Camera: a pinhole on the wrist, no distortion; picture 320 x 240 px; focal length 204.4 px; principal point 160.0 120.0 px. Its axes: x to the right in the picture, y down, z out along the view. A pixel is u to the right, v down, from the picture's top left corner.
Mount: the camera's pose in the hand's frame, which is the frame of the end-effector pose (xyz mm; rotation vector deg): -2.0 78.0 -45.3 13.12 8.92 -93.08
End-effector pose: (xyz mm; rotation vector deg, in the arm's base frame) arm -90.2 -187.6 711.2 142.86 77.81 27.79
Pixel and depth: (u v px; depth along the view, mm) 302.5 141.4 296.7
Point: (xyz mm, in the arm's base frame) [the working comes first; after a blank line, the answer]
In the camera's frame: 206.8 31.1 296.7

-158.6 -96.1 461.1
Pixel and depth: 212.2 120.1 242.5
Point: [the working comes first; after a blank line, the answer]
In the camera's frame: 61.9 0.1 242.5

-58.4 -193.8 533.8
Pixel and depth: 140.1 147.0 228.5
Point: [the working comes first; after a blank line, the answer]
In the camera's frame: -22.2 30.2 228.5

25.7 -208.1 563.9
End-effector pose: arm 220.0 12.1 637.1 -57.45 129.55 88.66
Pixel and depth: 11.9 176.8 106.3
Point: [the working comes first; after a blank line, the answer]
In the camera's frame: -77.0 29.5 106.3

105.4 96.7 682.8
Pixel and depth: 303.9 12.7 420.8
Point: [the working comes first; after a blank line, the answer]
In the camera's frame: 296.2 -220.9 420.8

550.4 307.6 441.0
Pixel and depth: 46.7 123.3 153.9
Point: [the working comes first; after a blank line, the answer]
In the camera's frame: -85.3 2.5 153.9

119.1 150.1 677.4
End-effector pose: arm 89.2 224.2 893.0 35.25 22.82 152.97
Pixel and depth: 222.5 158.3 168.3
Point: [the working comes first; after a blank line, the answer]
In the camera's frame: 51.5 31.5 168.3

128.4 264.0 986.6
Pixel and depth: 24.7 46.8 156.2
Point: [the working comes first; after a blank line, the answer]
In the camera's frame: -103.4 -55.9 156.2

157.8 94.5 1033.2
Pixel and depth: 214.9 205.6 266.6
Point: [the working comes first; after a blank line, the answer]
In the camera's frame: 71.6 111.6 266.6

124.5 355.0 1077.1
